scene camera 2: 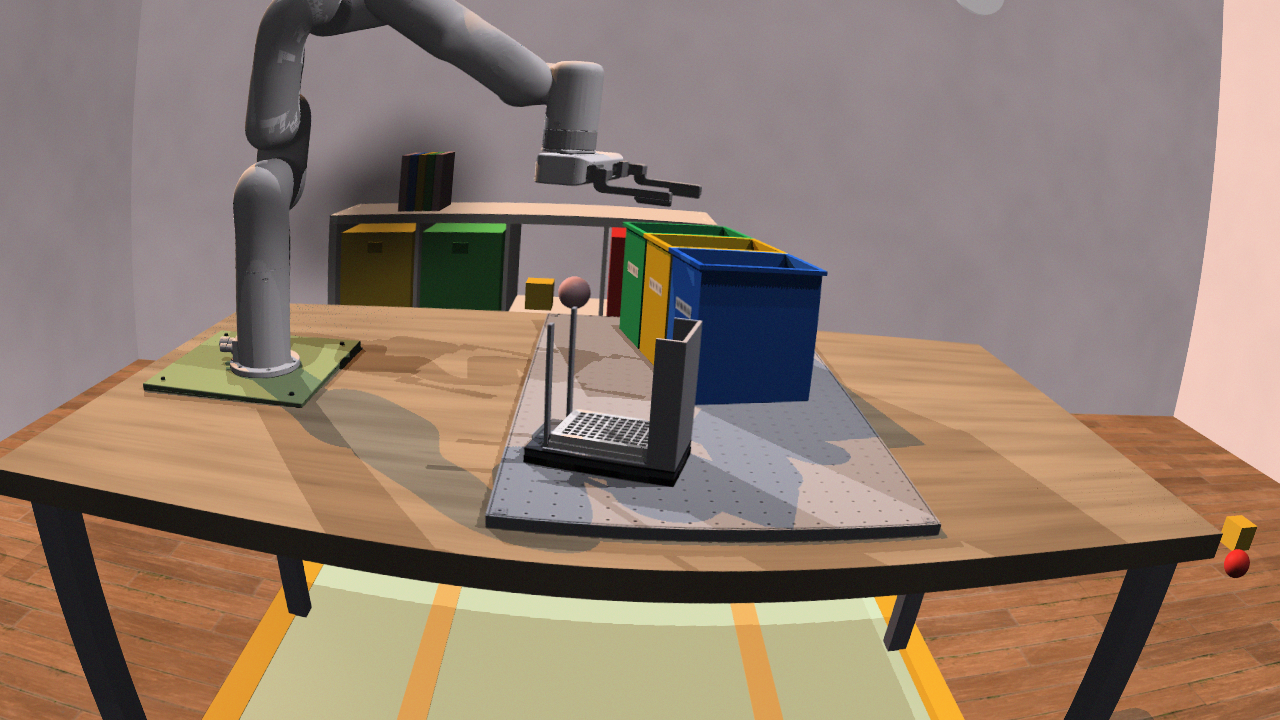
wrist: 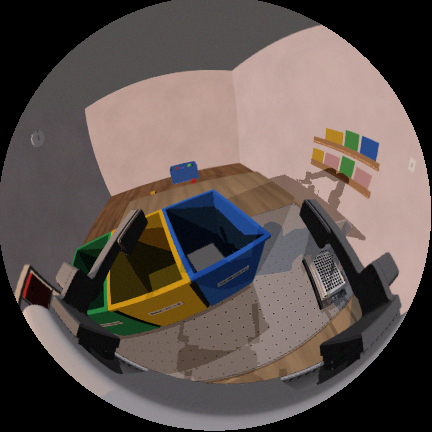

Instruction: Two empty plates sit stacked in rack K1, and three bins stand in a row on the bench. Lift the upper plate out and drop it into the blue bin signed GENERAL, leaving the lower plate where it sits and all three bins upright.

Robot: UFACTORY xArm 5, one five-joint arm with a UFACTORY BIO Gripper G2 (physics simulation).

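Frame: origin at the arm's base, x left, y down, z back, level; millimetres.
Seen in the pictures: hand, tool point: (scene camera 2: 670,193) (wrist: 220,228); arm's base, link origin: (scene camera 2: 264,365).
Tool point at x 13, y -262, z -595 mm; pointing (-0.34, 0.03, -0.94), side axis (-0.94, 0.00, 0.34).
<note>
Pixels of each thing's top centre, then the offset from my tool point to it. "pt": a spot on its surface instead. Level surfaces: height alone.
- blue GENERAL bin, top centre: (scene camera 2: 748,258) (wrist: 205,219) dx -4, dy +79, dz -108 mm
- flat grey piece, top centre: (wrist: 209,263) dx +6, dy +242, dz -122 mm
- yellow bin, top centre: (scene camera 2: 714,242) (wrist: 135,249) dx +124, dy +79, dz -81 mm
- green bin, surface spot: (scene camera 2: 632,300) pt dx +223, dy +195, dz +27 mm
- Rack K1, top centre: (scene camera 2: 616,321) (wrist: 353,245) dx -266, dy +111, dz +68 mm
- white perforated plate, top centre: (scene camera 2: 619,429) (wrist: 327,270) dx -268, dy +225, dz +58 mm
- grey perforated board, surface height: dy +259 mm
- second thin post, surface spot: (scene camera 2: 549,385) pt dx -291, dy +173, dz +132 mm
My gripper (scene camera 2: 684,194) (wrist: 223,209) is open and empty, above and a little short of the bins. The blue GENERAL bin (scene camera 2: 756,340) (wrist: 252,270) stands upright. In the wrist view a flat grey piece (wrist: 206,257) lies low inside it, apparently the upper plate, partly hidden by the front wall. The yellow bin (scene camera 2: 656,313) (wrist: 185,295) and the green bin (scene camera 2: 632,300) stand upright beside it in a row. Rack K1 (scene camera 2: 673,394) (wrist: 312,285) holds a white perforated plate (scene camera 2: 608,429) (wrist: 327,272) flat at its bottom.
The rack and bins stand on a grey perforated board (scene camera 2: 805,483) (wrist: 230,320). A pinkish ball (scene camera 2: 573,291) tops a thin pole by the rack. A second thin post (scene camera 2: 549,385) rises at the rack's left. A shelf unit (scene camera 2: 511,268) stands behind the bench.
</note>
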